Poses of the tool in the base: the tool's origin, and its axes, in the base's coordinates. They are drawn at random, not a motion.
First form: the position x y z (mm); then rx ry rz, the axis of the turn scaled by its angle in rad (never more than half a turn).
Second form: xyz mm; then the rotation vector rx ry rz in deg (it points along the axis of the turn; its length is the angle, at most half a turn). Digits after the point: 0 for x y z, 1 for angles.
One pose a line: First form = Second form
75 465 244 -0.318 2.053 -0.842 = 75 465 244 -18.2 117.6 -48.2
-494 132 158 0.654 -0.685 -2.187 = -494 132 158 37.5 -39.2 -125.3
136 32 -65 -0.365 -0.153 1.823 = 136 32 -65 -20.9 -8.8 104.5
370 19 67 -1.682 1.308 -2.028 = 370 19 67 -96.4 74.9 -116.2
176 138 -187 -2.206 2.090 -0.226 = 176 138 -187 -126.4 119.7 -12.9
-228 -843 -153 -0.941 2.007 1.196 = -228 -843 -153 -53.9 115.0 68.5
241 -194 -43 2.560 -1.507 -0.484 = 241 -194 -43 146.7 -86.3 -27.7
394 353 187 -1.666 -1.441 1.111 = 394 353 187 -95.5 -82.6 63.7
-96 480 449 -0.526 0.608 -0.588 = -96 480 449 -30.1 34.8 -33.7
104 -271 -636 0.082 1.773 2.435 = 104 -271 -636 4.7 101.6 139.5
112 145 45 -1.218 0.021 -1.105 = 112 145 45 -69.8 1.2 -63.3
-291 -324 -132 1.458 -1.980 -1.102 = -291 -324 -132 83.5 -113.4 -63.1
